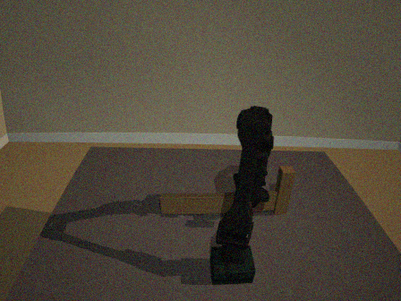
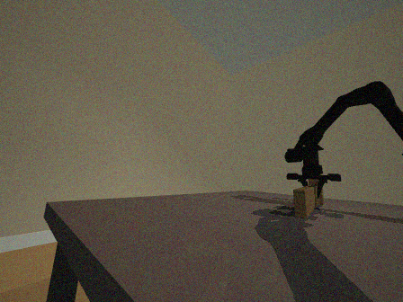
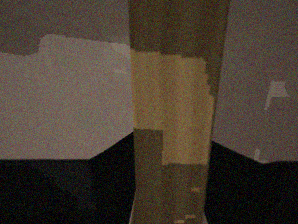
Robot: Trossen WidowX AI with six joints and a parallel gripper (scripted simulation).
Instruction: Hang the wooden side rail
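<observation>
Right now my gripper tip is 1 cm past the headboard post, 11 cm to the left of it and 5 cm below it.
</observation>
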